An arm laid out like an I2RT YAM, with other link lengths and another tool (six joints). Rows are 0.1 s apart.
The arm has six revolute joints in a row. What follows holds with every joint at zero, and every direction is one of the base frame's.
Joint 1 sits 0.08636 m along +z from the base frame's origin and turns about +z.
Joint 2 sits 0.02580 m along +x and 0.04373 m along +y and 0.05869 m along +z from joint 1 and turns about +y.
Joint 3 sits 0.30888 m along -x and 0.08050 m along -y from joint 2 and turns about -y.
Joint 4 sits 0.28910 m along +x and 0.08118 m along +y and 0.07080 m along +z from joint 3 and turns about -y.
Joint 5 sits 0.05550 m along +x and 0.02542 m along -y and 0.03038 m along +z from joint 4 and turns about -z.
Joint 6 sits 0.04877 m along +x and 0.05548 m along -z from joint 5 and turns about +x.
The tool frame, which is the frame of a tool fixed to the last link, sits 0.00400 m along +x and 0.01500 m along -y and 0.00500 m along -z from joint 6; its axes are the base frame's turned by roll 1.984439, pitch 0.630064 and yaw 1.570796 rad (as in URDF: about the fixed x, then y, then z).
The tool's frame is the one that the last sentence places.
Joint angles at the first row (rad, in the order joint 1, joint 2, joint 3, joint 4, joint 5, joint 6):
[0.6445, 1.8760, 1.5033, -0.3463, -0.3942, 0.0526]
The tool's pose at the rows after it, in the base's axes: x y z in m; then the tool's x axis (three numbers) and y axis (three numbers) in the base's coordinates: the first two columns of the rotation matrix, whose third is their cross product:
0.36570, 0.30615, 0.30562, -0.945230, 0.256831, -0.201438, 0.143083, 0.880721, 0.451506
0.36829, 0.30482, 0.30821, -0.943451, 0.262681, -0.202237, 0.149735, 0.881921, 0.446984
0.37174, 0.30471, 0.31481, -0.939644, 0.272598, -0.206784, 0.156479, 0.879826, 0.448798
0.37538, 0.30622, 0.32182, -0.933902, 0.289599, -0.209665, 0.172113, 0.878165, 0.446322
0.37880, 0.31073, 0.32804, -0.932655, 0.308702, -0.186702, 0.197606, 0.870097, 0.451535
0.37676, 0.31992, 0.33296, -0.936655, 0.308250, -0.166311, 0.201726, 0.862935, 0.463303
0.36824, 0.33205, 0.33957, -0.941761, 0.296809, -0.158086, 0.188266, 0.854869, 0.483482
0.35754, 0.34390, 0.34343, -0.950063, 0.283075, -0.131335, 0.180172, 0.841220, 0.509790
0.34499, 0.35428, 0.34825, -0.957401, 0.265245, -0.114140, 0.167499, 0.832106, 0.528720
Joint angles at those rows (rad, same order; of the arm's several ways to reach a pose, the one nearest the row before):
[0.6439, 1.8783, 1.5107, -0.3585, -0.3885, 0.0475]
[0.6389, 1.8820, 1.5253, -0.3733, -0.3843, 0.0461]
[0.6351, 1.8866, 1.5526, -0.3900, -0.3780, 0.0490]
[0.6349, 1.8965, 1.5891, -0.4133, -0.3615, 0.0592]
[0.6380, 1.9149, 1.6357, -0.4410, -0.3593, 0.0912]
[0.6544, 1.9278, 1.6691, -0.4540, -0.3652, 0.1190]
[0.6838, 1.9265, 1.6854, -0.4489, -0.3677, 0.1439]
[0.7137, 1.9214, 1.6874, -0.4329, -0.3837, 0.1824]
[0.7449, 1.9110, 1.6860, -0.4227, -0.3921, 0.2107]

